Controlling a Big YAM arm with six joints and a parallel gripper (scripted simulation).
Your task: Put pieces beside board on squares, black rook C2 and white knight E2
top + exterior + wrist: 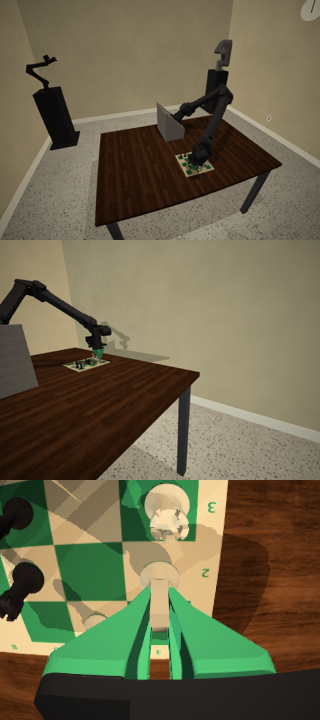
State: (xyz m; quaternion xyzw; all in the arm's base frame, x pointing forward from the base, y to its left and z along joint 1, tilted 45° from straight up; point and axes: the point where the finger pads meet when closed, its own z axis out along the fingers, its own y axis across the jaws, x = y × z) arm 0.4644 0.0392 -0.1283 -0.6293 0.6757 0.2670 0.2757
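Now: the white knight 1 cm below my hand. The rest, counted from my hand: black rook: 8 cm behind, 1 cm to the left, 1 cm below; then green-and-cream chessboard: 7 cm behind, 5 cm to the left, 3 cm below.
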